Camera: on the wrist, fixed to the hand. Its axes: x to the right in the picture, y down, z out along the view.
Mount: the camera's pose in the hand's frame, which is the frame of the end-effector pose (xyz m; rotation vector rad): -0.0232 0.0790 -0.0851 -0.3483 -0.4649 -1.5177
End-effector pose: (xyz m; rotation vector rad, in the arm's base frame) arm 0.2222 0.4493 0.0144 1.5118 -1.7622 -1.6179
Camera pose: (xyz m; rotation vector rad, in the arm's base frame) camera 0.2609 0.4078 0.1183 -1.6768 0.0250 1.8354
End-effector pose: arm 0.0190 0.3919 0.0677 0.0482 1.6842 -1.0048
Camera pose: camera 0.0015 0.5061 0.0419 -1.7595 1.2422 -1.5369
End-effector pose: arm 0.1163 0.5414 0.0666 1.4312 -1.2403 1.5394
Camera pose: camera 0.0186 0.6001 0.0344 1.7720 -0.2715 -0.0324
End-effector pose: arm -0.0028 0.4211 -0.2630 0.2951 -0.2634 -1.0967
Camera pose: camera 0.0827 0.4844 -0.3151 -0.1586 -0.2321 -2.6857
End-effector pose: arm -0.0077 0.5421 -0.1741 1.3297 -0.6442 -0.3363
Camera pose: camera 0.0156 0.6403 -0.1121 1.1682 0.2018 -1.9173
